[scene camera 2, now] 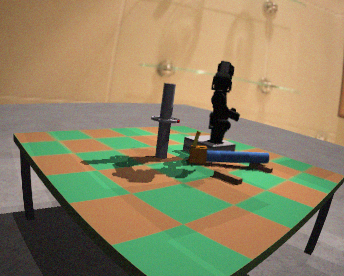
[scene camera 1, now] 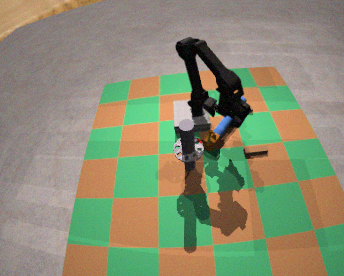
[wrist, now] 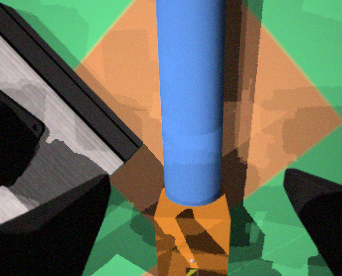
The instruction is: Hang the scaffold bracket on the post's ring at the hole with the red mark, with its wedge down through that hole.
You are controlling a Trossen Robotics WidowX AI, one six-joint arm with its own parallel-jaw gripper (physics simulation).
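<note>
The scaffold bracket lies low over the mat beside the post, off the ring. Its blue tube (scene camera 1: pixel 223 125) (scene camera 2: pixel 237 156) (wrist: pixel 192 100) is about level, and its orange head (scene camera 1: pixel 212 141) (scene camera 2: pixel 198 154) (wrist: pixel 192 230) points toward the post's side. The yellow wedge (scene camera 2: pixel 197 138) sticks up from the head, slightly tilted. The dark post (scene camera 1: pixel 187 139) (scene camera 2: pixel 164 136) stands upright with a pale ring (scene camera 1: pixel 180 156) (scene camera 2: pixel 157 119) around it. The red mark (scene camera 1: pixel 200 142) (scene camera 2: pixel 178 121) is on the ring's bracket side. My gripper (scene camera 1: pixel 239 120) (wrist: pixel 196 179) is open and empty, with its fingers apart on both sides of the tube's head end in the wrist view.
The arm's grey base block (scene camera 1: pixel 182 110) (scene camera 2: pixel 200 143) (wrist: pixel 70 112) stands close beside the bracket. A small dark brown block (scene camera 1: pixel 256 152) (scene camera 2: pixel 227 177) lies on the checkered mat (scene camera 1: pixel 135 225) (scene camera 2: pixel 165 200). Another (scene camera 2: pixel 265 169) lies near the tube's far end.
</note>
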